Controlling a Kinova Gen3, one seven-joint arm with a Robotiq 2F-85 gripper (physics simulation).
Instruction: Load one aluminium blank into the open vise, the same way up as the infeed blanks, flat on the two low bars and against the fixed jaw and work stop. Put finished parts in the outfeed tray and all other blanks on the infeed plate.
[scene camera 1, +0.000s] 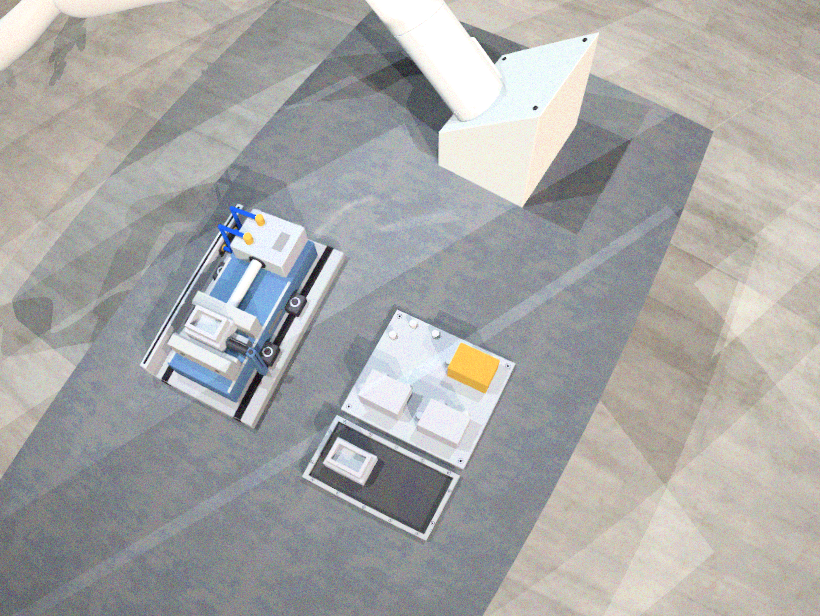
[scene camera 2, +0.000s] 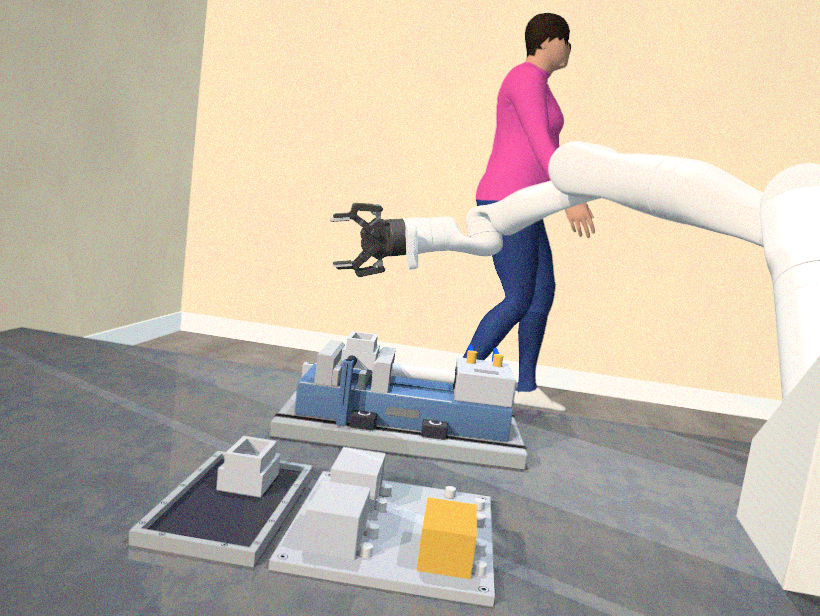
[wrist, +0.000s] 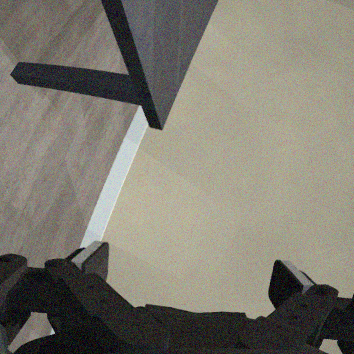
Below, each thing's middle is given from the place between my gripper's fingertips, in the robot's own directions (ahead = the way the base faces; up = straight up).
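Scene:
The brass blank (scene camera 2: 449, 532) sits 26 cm behind my hand, 86 cm to the left of it and 17 cm below it. Counted from my hand as well, the infeed plate (scene camera 2: 393, 566) is 22 cm behind, 81 cm to the left and 19 cm below, while the outfeed tray (scene camera 2: 197, 518) is 7 cm behind, 81 cm to the left and 19 cm below.

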